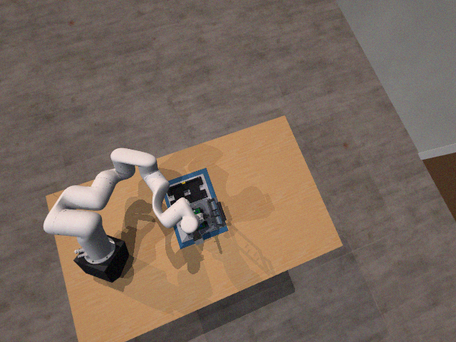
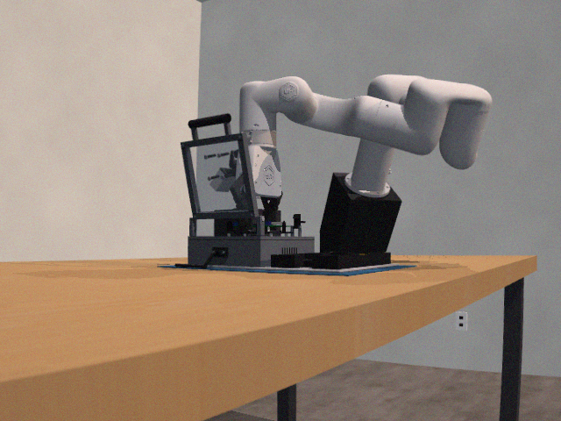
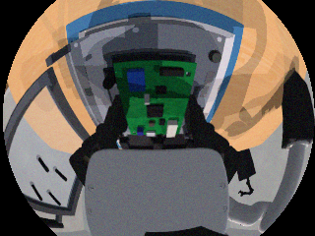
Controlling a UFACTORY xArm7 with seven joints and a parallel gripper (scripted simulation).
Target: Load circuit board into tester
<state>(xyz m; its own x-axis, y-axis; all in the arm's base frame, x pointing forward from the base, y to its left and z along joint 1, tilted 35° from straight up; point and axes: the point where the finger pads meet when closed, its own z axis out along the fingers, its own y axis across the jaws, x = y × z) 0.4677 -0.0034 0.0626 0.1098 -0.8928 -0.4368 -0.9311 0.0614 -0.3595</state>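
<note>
My hand is right at the green circuit board. Round my hand: tester plate 10 mm to the left, 10 mm below, 10 mm ahead; then latch hook 70 mm behind, 50 mm to the left; then tester 40 mm to the left, 30 mm ahead, 30 mm above.
</note>
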